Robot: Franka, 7 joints.
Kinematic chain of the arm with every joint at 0, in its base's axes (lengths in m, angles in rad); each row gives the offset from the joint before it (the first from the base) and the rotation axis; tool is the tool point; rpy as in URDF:
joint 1: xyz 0 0 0.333 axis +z
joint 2: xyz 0 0 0 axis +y
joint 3: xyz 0 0 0.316 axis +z
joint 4: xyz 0.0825 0 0 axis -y
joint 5: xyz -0.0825 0 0.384 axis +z
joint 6: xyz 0 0 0 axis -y
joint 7: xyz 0.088 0 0 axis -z
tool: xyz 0 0 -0.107 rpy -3.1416 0 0
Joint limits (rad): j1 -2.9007..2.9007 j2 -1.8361..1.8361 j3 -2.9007..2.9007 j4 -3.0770..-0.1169 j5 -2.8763..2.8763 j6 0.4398..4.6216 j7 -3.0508..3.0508
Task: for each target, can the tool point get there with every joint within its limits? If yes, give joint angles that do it. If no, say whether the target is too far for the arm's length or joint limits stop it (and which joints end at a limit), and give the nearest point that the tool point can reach.
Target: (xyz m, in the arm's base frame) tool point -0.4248 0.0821 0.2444
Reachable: yes | joints 0.7241 -0.1181 2.3412 -2.4792 -0.9168 2.0483 -1.4380
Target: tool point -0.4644 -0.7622 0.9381
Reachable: no: too far | nearest point -0.3695 -0.6064 0.8144 | short by 0.220 m
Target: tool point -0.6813 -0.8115 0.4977
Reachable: no: too far | nearest point -0.5451 -0.6492 0.4648 | short by 0.214 m
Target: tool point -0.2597 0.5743 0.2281
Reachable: yes | joints 1.2894 1.3615 1.2790 -1.1422 -0.5815 0.9165 -0.5764
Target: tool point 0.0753 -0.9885 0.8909
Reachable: no: too far | nearest point 0.0568 -0.7455 0.7537 | short by 0.280 m
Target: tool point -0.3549 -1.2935 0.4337
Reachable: no: too far | nearest point -0.2264 -0.8250 0.3972 | short by 0.487 m
